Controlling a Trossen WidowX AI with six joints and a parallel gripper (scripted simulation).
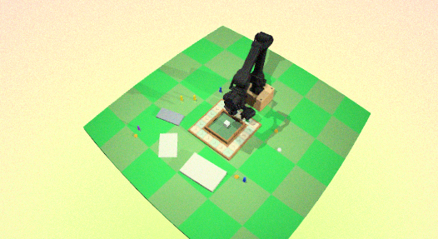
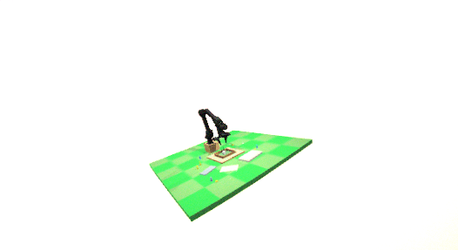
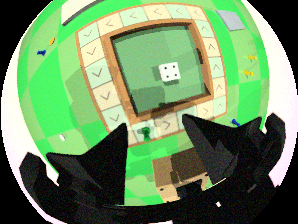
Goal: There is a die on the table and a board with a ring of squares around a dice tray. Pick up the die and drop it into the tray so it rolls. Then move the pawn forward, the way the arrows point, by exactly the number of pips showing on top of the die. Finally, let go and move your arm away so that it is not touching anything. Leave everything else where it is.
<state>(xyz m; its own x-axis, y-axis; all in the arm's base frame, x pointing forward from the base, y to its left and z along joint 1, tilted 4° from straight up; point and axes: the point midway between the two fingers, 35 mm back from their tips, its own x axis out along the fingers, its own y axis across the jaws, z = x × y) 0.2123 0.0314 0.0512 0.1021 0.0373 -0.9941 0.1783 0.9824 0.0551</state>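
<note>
Now: the green pawn 6 cm behind my gripper tip, 2 cm to the left of it and 7 cm below it. Also, from my gripper tip: green dice tray 5 cm ahead, 4 cm to the right, 9 cm below; white die 4 cm ahead, 4 cm to the right, 7 cm below; grey card 19 cm ahead, 33 cm to the right, 9 cm below.
</note>
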